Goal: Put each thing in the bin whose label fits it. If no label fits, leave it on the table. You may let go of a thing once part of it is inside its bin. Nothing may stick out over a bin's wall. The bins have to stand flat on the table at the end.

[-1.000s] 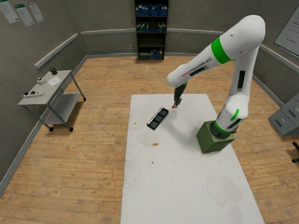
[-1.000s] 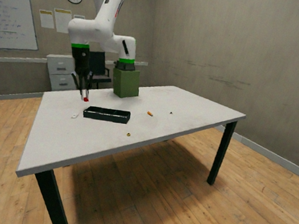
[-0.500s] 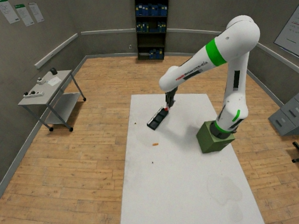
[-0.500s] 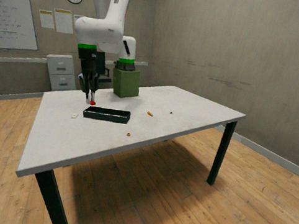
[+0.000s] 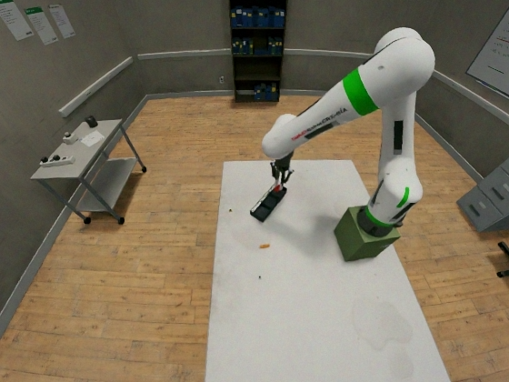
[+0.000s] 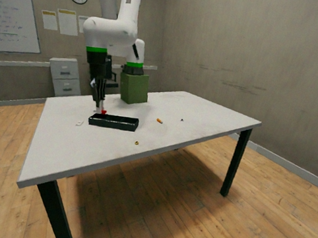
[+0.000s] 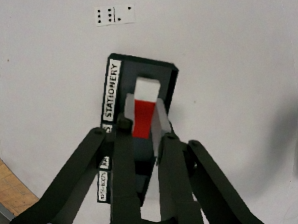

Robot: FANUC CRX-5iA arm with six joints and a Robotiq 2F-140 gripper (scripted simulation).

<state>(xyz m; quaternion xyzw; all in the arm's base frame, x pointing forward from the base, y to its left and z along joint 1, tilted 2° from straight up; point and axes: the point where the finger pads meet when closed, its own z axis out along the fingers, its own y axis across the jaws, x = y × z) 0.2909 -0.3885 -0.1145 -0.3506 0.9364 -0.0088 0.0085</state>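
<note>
The orange object is 16 cm ahead of my hand, 30 cm to the left of it and 9 cm below it. Also, from my hand: small white object 4 cm behind, 10 cm to the right, 9 cm below; then black bin tray 6 cm ahead, 5 cm to the left, 8 cm below; then red piece 3 cm below.
</note>
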